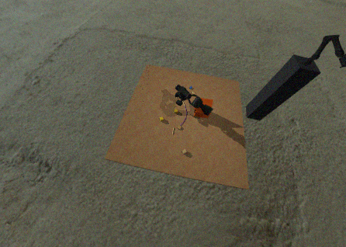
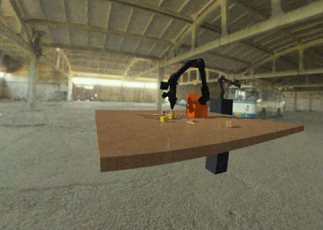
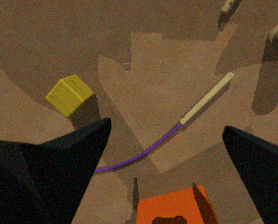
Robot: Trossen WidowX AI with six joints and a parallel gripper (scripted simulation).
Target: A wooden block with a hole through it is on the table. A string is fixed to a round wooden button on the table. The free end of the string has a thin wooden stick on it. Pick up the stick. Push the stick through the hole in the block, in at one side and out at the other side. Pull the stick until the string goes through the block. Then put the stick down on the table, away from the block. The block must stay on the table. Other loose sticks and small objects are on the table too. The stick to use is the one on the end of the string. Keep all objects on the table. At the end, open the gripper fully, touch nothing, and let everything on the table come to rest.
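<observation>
The round button is 30 mm behind my gripper tip, 270 mm to the left of it and 60 mm below it. Also, from my gripper tip: blue piece: 60 mm behind, 300 mm to the right, 60 mm below; then tan cube: 120 mm behind, 500 mm to the left, 50 mm below.
</observation>
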